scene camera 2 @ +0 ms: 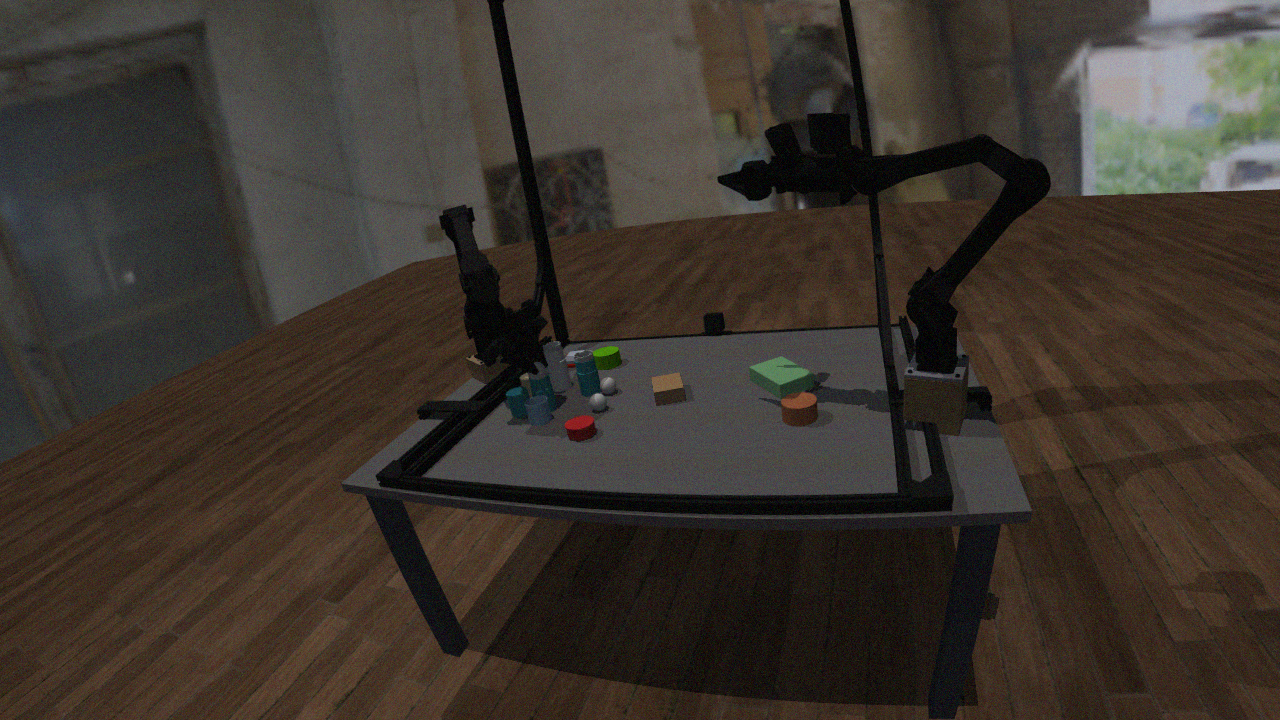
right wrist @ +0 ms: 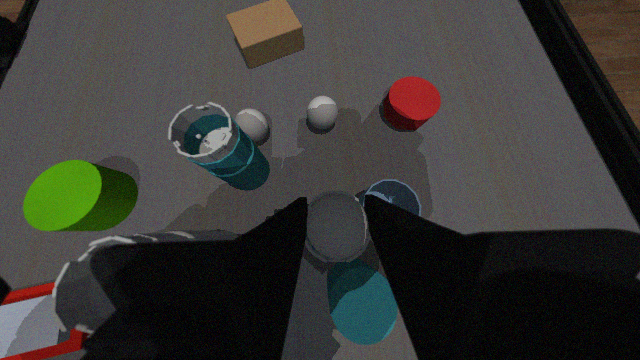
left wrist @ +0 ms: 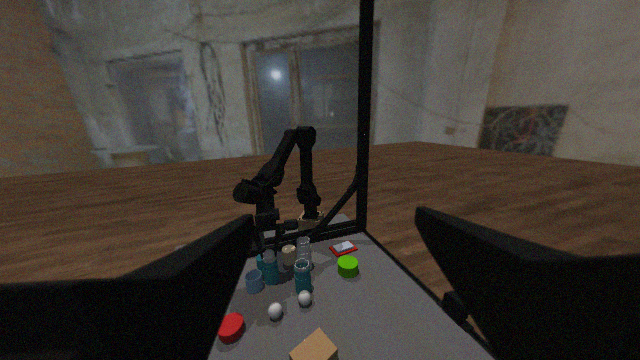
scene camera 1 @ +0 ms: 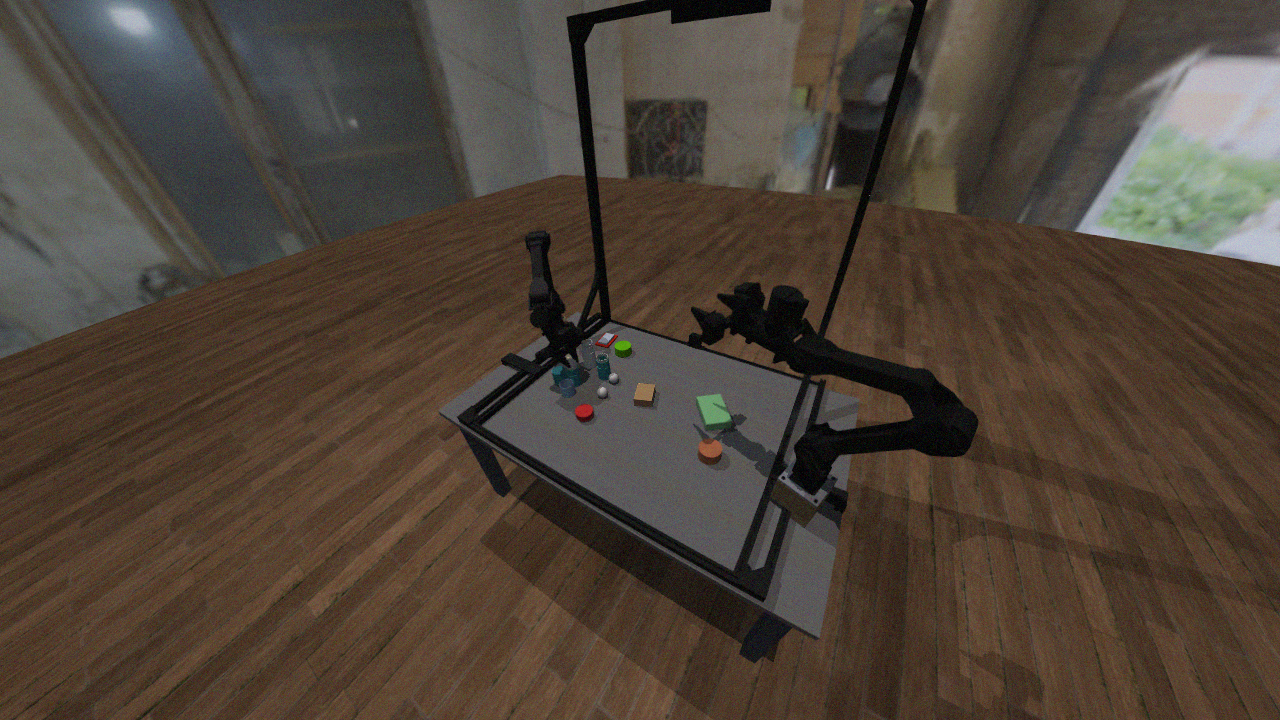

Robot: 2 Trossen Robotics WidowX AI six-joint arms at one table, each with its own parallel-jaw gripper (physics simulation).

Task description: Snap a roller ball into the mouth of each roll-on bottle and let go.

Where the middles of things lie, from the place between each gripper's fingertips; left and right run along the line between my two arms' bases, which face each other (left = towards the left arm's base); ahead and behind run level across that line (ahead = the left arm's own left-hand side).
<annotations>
I see my left gripper 410 mm above the green block (scene camera 2: 779, 376), 70 mm past it and 20 mm to the right of it. Round my left hand: teal cylinder (right wrist: 363, 308) 470 mm to the right, 400 mm below, 180 mm ahead; blue cup (right wrist: 398, 193) 400 mm to the right, 400 mm below, 190 mm ahead; red disc (right wrist: 411, 101) 410 mm below, 270 mm to the right, 220 mm ahead.
I see the blue cup 70 mm below my right hand, 50 mm ahead of it and 10 mm to the left of it. Round my right hand: teal cylinder: 70 mm below, 60 mm to the right, 30 mm ahead; then red disc: 140 mm to the left, 80 mm below, 70 mm ahead; then red-framed card (right wrist: 34, 325): 240 mm behind, 140 mm to the right, 80 mm below.
</annotations>
